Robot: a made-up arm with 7 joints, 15 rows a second.
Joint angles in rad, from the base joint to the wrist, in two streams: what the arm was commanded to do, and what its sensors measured. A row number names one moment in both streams.
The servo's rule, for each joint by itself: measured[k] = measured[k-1] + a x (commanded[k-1-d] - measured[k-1]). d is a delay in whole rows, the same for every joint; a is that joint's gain. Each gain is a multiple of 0.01, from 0.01 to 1. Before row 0 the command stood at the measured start. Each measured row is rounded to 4 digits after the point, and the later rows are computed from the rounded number. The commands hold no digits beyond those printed.
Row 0, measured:
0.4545 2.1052 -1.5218 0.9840 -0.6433 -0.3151 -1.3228
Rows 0 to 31, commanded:
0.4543 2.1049 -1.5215 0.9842 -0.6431 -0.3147 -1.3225
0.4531 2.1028 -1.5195 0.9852 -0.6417 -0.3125 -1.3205
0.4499 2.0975 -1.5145 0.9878 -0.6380 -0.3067 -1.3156
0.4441 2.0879 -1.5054 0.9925 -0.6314 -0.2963 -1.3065
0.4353 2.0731 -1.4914 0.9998 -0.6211 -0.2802 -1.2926
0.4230 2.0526 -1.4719 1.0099 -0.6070 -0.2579 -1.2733
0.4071 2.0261 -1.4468 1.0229 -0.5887 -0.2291 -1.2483
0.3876 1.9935 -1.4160 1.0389 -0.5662 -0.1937 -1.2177
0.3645 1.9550 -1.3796 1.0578 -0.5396 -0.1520 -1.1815
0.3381 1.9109 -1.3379 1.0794 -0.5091 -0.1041 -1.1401
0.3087 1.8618 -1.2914 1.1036 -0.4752 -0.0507 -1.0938
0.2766 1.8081 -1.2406 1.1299 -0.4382 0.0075 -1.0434
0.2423 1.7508 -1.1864 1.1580 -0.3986 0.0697 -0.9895
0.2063 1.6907 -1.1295 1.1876 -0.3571 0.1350 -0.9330
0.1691 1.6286 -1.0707 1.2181 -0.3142 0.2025 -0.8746
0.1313 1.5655 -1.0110 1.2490 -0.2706 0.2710 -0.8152
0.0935 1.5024 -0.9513 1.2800 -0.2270 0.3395 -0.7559
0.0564 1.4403 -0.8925 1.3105 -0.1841 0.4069 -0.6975
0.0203 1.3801 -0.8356 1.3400 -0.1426 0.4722 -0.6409
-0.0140 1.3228 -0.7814 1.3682 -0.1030 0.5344 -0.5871
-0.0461 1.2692 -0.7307 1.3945 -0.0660 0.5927 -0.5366
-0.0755 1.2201 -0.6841 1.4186 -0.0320 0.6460 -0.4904
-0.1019 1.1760 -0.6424 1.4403 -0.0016 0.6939 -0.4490
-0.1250 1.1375 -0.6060 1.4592 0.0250 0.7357 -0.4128
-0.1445 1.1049 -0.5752 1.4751 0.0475 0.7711 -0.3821
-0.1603 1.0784 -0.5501 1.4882 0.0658 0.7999 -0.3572
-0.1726 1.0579 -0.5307 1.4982 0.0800 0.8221 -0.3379
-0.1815 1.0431 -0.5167 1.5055 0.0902 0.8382 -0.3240
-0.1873 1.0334 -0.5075 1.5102 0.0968 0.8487 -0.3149
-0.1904 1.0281 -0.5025 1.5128 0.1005 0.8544 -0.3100
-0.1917 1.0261 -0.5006 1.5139 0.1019 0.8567 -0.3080
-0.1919 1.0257 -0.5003 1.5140 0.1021 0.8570 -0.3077
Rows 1 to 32, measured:
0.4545 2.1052 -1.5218 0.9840 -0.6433 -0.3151 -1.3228
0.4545 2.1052 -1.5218 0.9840 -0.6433 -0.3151 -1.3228
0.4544 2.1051 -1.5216 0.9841 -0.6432 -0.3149 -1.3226
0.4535 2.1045 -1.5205 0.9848 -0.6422 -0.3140 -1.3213
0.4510 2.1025 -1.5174 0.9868 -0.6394 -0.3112 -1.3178
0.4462 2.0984 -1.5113 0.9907 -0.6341 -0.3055 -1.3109
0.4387 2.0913 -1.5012 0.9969 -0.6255 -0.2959 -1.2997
0.4279 2.0805 -1.4863 1.0057 -0.6133 -0.2815 -1.2836
0.4135 2.0653 -1.4662 1.0174 -0.5971 -0.2616 -1.2621
0.3956 2.0452 -1.4406 1.0320 -0.5767 -0.2358 -1.2350
0.3741 2.0199 -1.4095 1.0495 -0.5522 -0.2040 -1.2024
0.3493 1.9894 -1.3730 1.0698 -0.5238 -0.1660 -1.1644
0.3213 1.9537 -1.3314 1.0928 -0.4917 -0.1222 -1.1213
0.2905 1.9129 -1.2851 1.1180 -0.4564 -0.0729 -1.0738
0.2572 1.8675 -1.2348 1.1452 -0.4183 -0.0187 -1.0224
0.2221 1.8180 -1.1811 1.1740 -0.3779 0.0397 -0.9679
0.1855 1.7650 -1.1248 1.2040 -0.3359 0.1016 -0.9110
0.1481 1.7091 -1.0668 1.2346 -0.2928 0.1660 -0.8526
0.1104 1.6512 -1.0079 1.2655 -0.2494 0.2319 -0.7936
0.0731 1.5921 -0.9490 1.2961 -0.2063 0.2984 -0.7350
0.0367 1.5327 -0.8912 1.3260 -0.1643 0.3644 -0.6776
0.0017 1.4739 -0.8352 1.3547 -0.1238 0.4290 -0.6224
-0.0313 1.4166 -0.7819 1.3818 -0.0857 0.4912 -0.5701
-0.0618 1.3616 -0.7320 1.4068 -0.0503 0.5500 -0.5215
-0.0895 1.3096 -0.6863 1.4296 -0.0182 0.6047 -0.4773
-0.1140 1.2614 -0.6453 1.4497 0.0103 0.6545 -0.4380
-0.1350 1.2176 -0.6095 1.4670 0.0349 0.6988 -0.4039
-0.1525 1.1786 -0.5792 1.4814 0.0553 0.7372 -0.3754
-0.1664 1.1448 -0.5545 1.4928 0.0716 0.7695 -0.3525
-0.1768 1.1163 -0.5352 1.5014 0.0839 0.7956 -0.3351
-0.1840 1.0931 -0.5211 1.5074 0.0924 0.8158 -0.3228
-0.1884 1.0749 -0.5116 1.5111 0.0977 0.8305 -0.3150
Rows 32 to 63, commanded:
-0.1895 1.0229 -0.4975 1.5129 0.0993 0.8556 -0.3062
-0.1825 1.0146 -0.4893 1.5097 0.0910 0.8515 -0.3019
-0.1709 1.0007 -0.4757 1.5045 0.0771 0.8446 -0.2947
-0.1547 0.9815 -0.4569 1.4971 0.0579 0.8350 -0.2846
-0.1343 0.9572 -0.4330 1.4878 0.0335 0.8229 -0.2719
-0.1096 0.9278 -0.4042 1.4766 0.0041 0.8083 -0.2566
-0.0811 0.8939 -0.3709 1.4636 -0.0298 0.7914 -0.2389
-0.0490 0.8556 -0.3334 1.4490 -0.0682 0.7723 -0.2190
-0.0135 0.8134 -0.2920 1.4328 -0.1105 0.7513 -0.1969
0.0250 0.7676 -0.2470 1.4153 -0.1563 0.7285 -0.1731
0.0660 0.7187 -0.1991 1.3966 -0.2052 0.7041 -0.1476
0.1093 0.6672 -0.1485 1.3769 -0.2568 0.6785 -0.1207
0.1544 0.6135 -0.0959 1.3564 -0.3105 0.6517 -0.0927
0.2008 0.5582 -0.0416 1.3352 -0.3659 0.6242 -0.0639
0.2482 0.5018 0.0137 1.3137 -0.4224 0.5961 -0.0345
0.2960 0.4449 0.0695 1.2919 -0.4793 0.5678 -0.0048
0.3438 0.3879 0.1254 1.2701 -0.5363 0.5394 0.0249
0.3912 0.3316 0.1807 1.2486 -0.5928 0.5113 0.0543
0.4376 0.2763 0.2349 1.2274 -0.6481 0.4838 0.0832
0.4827 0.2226 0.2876 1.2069 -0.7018 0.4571 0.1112
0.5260 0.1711 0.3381 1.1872 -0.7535 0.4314 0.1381
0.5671 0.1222 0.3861 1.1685 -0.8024 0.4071 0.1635
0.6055 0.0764 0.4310 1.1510 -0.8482 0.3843 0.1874
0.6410 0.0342 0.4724 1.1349 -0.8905 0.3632 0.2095
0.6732 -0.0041 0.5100 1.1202 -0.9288 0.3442 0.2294
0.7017 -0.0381 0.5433 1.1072 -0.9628 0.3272 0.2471
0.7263 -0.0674 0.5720 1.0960 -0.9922 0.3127 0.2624
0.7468 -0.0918 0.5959 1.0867 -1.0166 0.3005 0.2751
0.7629 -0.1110 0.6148 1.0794 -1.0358 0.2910 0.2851
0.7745 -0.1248 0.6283 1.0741 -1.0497 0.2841 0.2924
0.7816 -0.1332 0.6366 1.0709 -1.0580 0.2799 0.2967
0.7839 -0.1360 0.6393 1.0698 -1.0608 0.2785 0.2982
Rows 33 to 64, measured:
-0.1907 1.0612 -0.5060 1.5130 0.1005 0.8405 -0.3107
-0.1915 1.0513 -0.5031 1.5137 0.1016 0.8468 -0.3089
-0.1901 1.0433 -0.5002 1.5132 0.1001 0.8501 -0.3073
-0.1849 1.0353 -0.4946 1.5108 0.0941 0.8506 -0.3040
-0.1752 1.0256 -0.4850 1.5065 0.0829 0.8483 -0.2983
-0.1611 1.0133 -0.4707 1.5001 0.0664 0.8432 -0.2899
-0.1426 0.9976 -0.4515 1.4917 0.0447 0.8355 -0.2789
-0.1198 0.9781 -0.4274 1.4814 0.0179 0.8252 -0.2653
-0.0931 0.9545 -0.3986 1.4693 -0.0136 0.8124 -0.2492
-0.0627 0.9268 -0.3653 1.4555 -0.0496 0.7972 -0.2308
-0.0288 0.8950 -0.3279 1.4401 -0.0898 0.7798 -0.2101
0.0083 0.8593 -0.2866 1.4232 -0.1337 0.7603 -0.1875
0.0481 0.8199 -0.2420 1.4051 -0.1809 0.7389 -0.1632
0.0903 0.7771 -0.1943 1.3859 -0.2310 0.7159 -0.1373
0.1345 0.7313 -0.1441 1.3658 -0.2835 0.6915 -0.1101
0.1802 0.6828 -0.0918 1.3450 -0.3379 0.6659 -0.0819
0.2271 0.6321 -0.0380 1.3237 -0.3937 0.6394 -0.0530
0.2746 0.5797 0.0168 1.3021 -0.4502 0.6122 -0.0236
0.3223 0.5260 0.0722 1.2803 -0.5070 0.5845 0.0060
0.3698 0.4716 0.1275 1.2587 -0.5636 0.5567 0.0355
0.4166 0.4169 0.1823 1.2374 -0.6194 0.5290 0.0646
0.4622 0.3625 0.2360 1.2167 -0.6738 0.5017 0.0930
0.5062 0.3089 0.2881 1.1966 -0.7264 0.4750 0.1205
0.5482 0.2566 0.3381 1.1775 -0.7766 0.4492 0.1467
0.5877 0.2061 0.3855 1.1595 -0.8239 0.4245 0.1715
0.6245 0.1580 0.4298 1.1428 -0.8679 0.4012 0.1947
0.6581 0.1126 0.4707 1.1274 -0.9081 0.3795 0.2159
0.6882 0.0704 0.5077 1.1137 -0.9442 0.3596 0.2349
0.7145 0.0318 0.5405 1.1017 -0.9759 0.3418 0.2517
0.7368 -0.0028 0.5688 1.0915 -1.0028 0.3261 0.2660
0.7548 -0.0331 0.5923 1.0833 -1.0246 0.3128 0.2777
0.7684 -0.0588 0.6107 1.0770 -1.0412 0.3019 0.2867

